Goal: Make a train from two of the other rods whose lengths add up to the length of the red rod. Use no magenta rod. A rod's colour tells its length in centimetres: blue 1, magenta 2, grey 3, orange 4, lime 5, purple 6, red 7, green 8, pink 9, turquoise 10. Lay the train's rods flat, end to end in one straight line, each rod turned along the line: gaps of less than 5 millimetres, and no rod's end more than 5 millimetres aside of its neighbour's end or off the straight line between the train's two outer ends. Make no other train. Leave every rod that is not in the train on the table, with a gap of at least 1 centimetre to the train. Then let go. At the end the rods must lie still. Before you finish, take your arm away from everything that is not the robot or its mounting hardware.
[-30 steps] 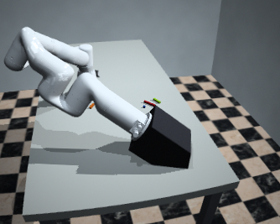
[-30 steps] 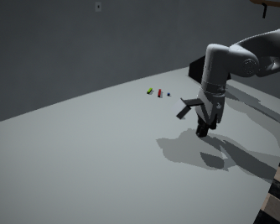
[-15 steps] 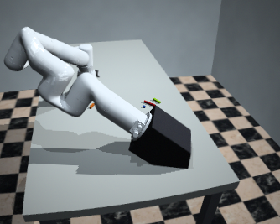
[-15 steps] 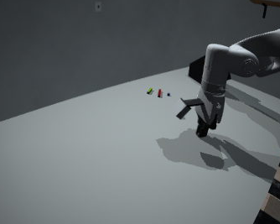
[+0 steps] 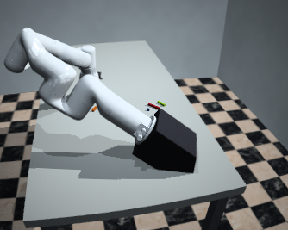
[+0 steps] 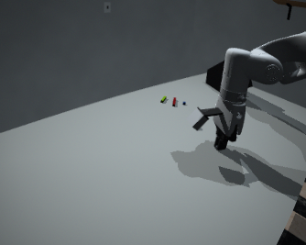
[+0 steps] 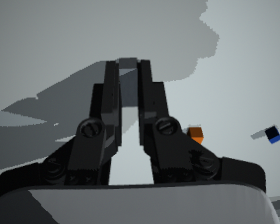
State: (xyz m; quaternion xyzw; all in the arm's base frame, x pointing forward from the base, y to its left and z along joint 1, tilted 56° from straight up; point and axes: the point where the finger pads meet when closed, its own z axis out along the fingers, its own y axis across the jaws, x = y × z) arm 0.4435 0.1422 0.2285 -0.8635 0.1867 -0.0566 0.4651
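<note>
Now: the orange rod 80 mm behind my hand, 30 mm to the right of it and 20 mm below it. From my hand the other things lie so: red rod 60 mm behind, 330 mm to the right, 20 mm below; grey rod 20 mm below; magenta rod 10 mm behind, 130 mm to the right, 20 mm below.
</note>
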